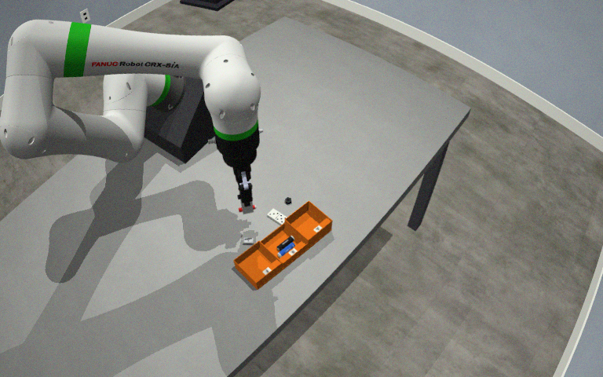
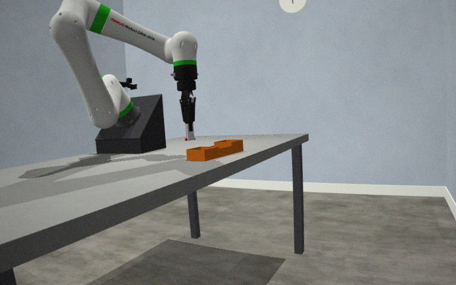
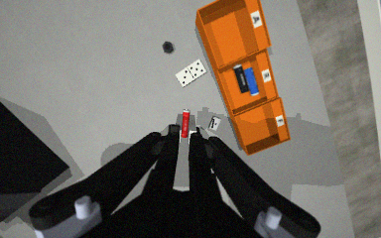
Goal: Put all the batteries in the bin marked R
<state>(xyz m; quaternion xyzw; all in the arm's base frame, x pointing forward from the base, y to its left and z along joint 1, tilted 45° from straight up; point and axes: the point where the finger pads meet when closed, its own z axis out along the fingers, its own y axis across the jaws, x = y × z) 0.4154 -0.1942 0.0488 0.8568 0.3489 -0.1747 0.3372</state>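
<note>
The orange bin lies 12 cm ahead of my hand, 2 cm to the right of it and 7 cm below it. Round my hand: black battery (12 cm ahead, 1 cm to the right, 8 cm below); white domino (5 cm ahead, 5 cm to the left, 9 cm below); red battery (3 cm below).
</note>
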